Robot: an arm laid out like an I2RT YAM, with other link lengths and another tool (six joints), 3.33 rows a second.
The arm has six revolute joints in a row. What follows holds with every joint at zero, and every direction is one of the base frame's.
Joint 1 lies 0.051 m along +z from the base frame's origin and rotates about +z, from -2.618 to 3.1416 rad.
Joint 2 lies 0.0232 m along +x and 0.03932 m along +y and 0.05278 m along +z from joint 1 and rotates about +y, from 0 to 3.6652 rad.
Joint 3 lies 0.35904 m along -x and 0.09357 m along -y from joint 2 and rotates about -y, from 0 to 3.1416 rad.
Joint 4 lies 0.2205 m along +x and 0.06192 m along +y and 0.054 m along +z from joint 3 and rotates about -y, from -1.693 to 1.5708 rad.
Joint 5 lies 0.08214 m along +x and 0.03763 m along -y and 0.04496 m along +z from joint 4 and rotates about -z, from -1.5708 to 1.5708 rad.
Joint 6 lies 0.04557 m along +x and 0.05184 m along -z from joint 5 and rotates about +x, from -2.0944 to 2.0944 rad.
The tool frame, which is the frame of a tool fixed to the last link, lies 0.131 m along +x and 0.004 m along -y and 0.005 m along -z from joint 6; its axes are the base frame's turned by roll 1.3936, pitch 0.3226 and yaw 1.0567 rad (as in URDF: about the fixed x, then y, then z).
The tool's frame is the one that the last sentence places.
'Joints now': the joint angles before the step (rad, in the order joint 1, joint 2, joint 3, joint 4, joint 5, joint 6). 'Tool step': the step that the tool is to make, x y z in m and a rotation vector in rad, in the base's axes. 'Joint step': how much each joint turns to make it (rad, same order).
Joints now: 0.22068 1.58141 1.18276 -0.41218 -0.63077 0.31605
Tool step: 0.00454 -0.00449 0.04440 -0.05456 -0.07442 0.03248
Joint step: -0.00306 -0.00841 0.19071 -0.19073 0.02556 -0.09042
